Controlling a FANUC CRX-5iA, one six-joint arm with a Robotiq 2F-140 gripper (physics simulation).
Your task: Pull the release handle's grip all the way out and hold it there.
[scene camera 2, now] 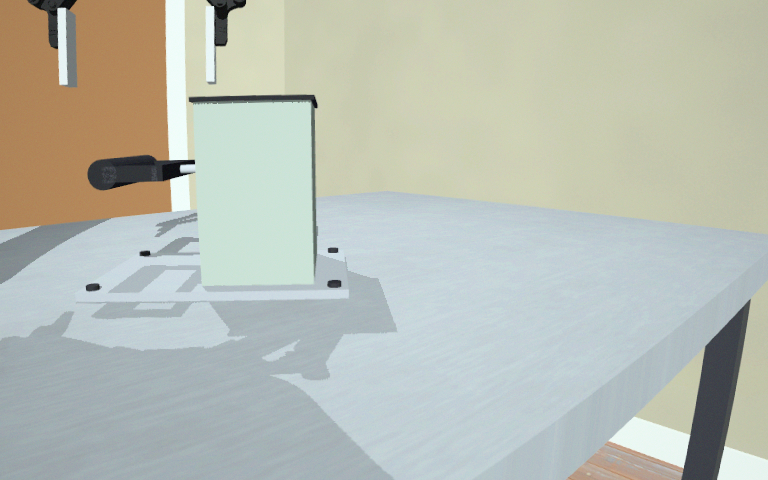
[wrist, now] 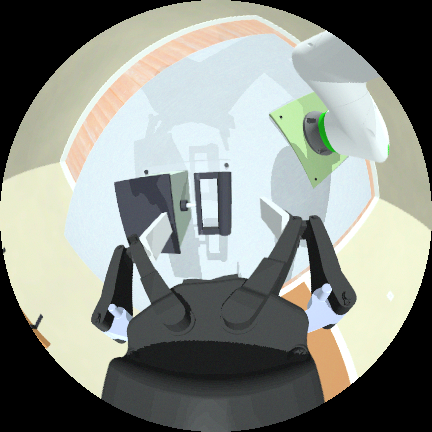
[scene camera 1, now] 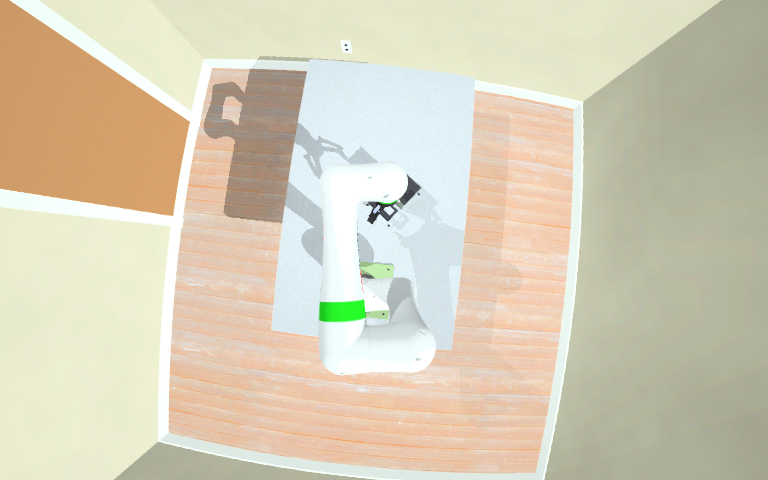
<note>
In view: the gripper (scene camera 2: 139,84) and a bolted base plate (wrist: 213,165).
The gripper also shows in the wrist view (wrist: 213,214).
</note>
